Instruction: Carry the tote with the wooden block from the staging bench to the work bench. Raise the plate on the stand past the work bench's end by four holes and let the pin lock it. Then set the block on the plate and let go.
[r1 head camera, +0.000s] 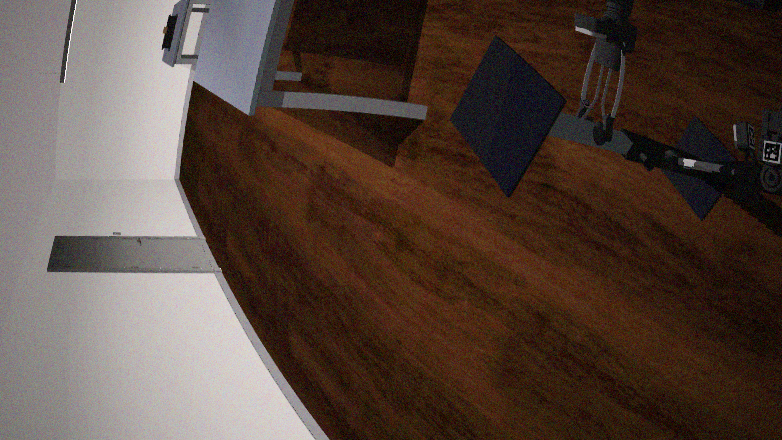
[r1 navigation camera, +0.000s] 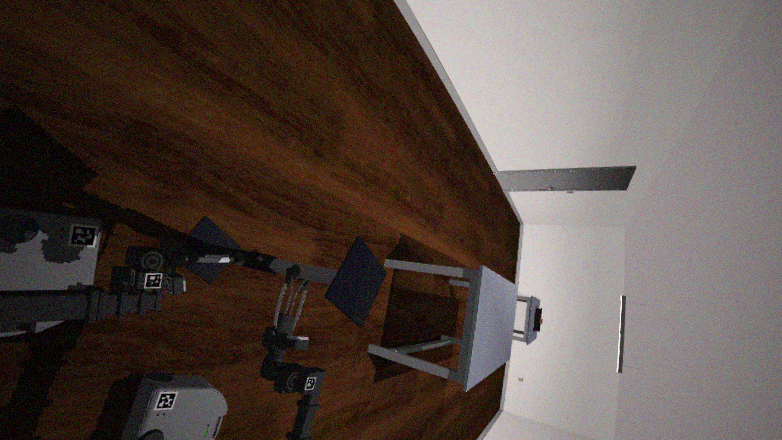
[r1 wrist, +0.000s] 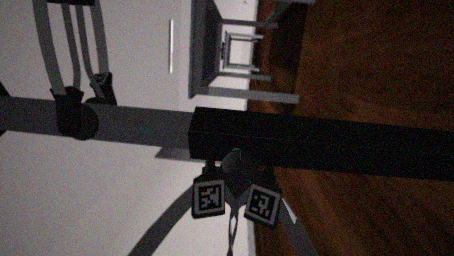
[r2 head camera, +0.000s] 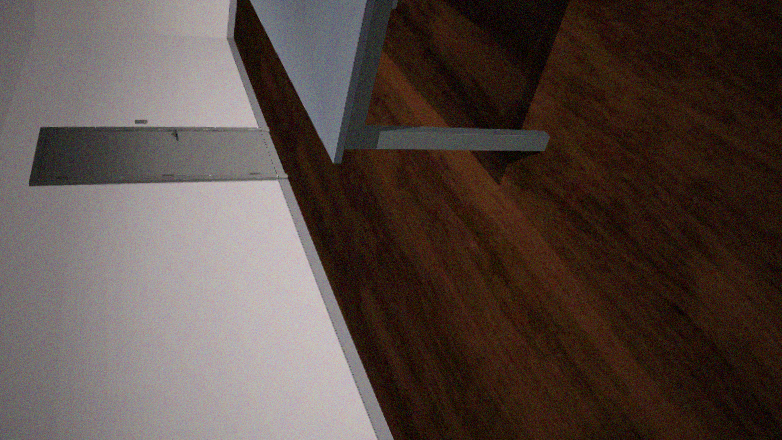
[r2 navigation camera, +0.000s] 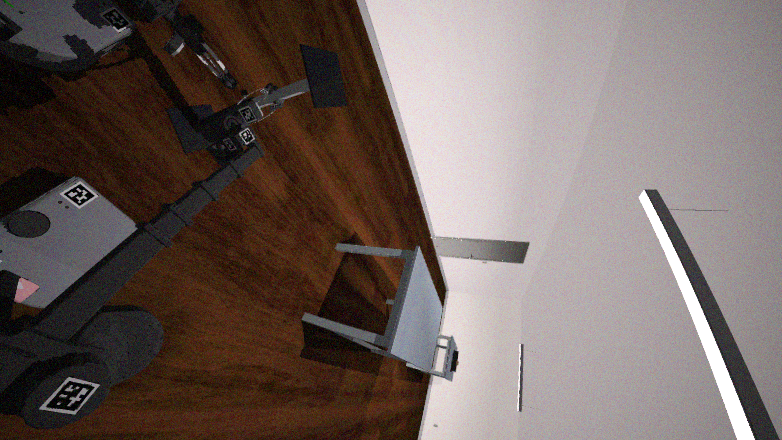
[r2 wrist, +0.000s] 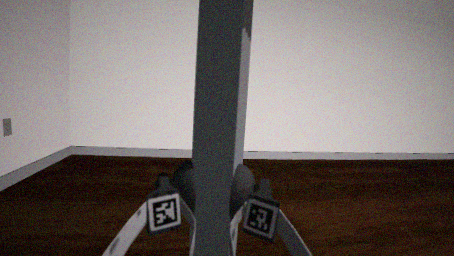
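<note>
A dark tote sits on the far staging bench, with a tiny orange spot, likely the block, in it. The nearer work bench stands past the stand. The stand's dark plate tops a grey post that rises from a black sleeve. My r2 gripper is shut on the grey post under the plate. My r1 gripper is shut at the sleeve, apparently on the pin's small dark knob; the fingertips largely hide it.
The stand's dark base is on the floor. The r2 base stands beside the r1 arm in the r1 navigation view. A grey door is in the white wall. A work bench leg reaches down at the near end.
</note>
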